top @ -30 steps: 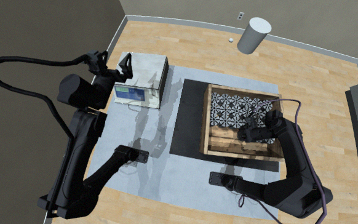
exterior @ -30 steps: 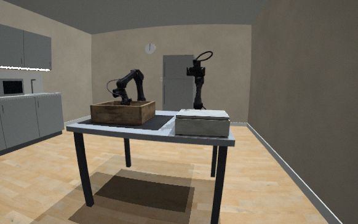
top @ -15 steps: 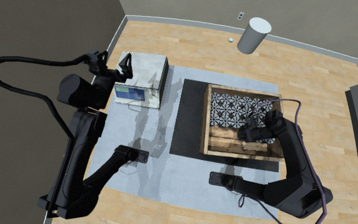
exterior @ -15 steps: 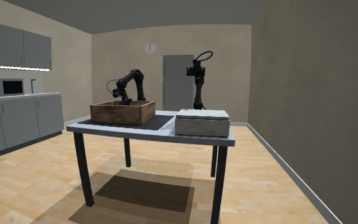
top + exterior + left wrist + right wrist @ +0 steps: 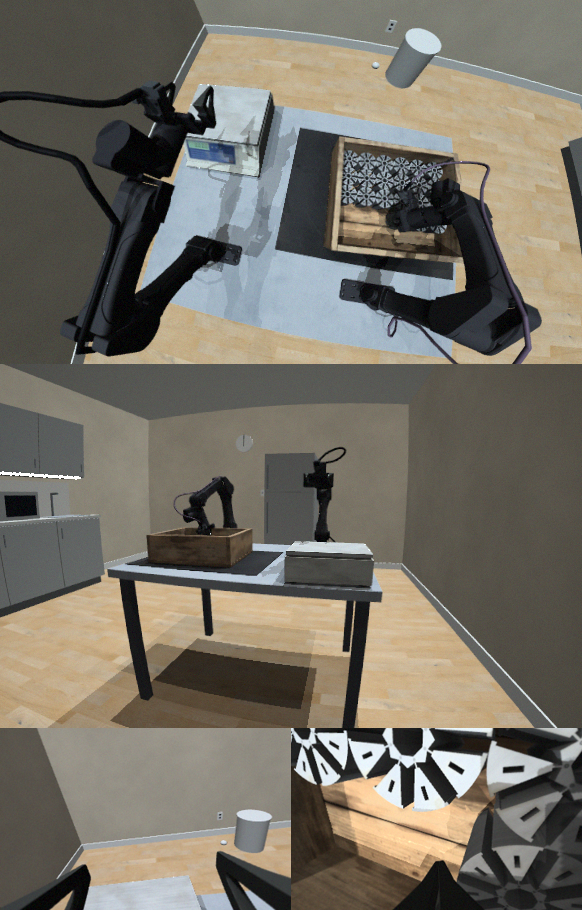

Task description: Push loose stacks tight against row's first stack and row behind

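My right hand is 80 mm short of the wooden crate and 30 mm above it. Also, from my right hand: dark mat 90 mm ahead, 40 mm to the left, 70 mm below; then white box 230 mm ahead, 690 mm to the left.
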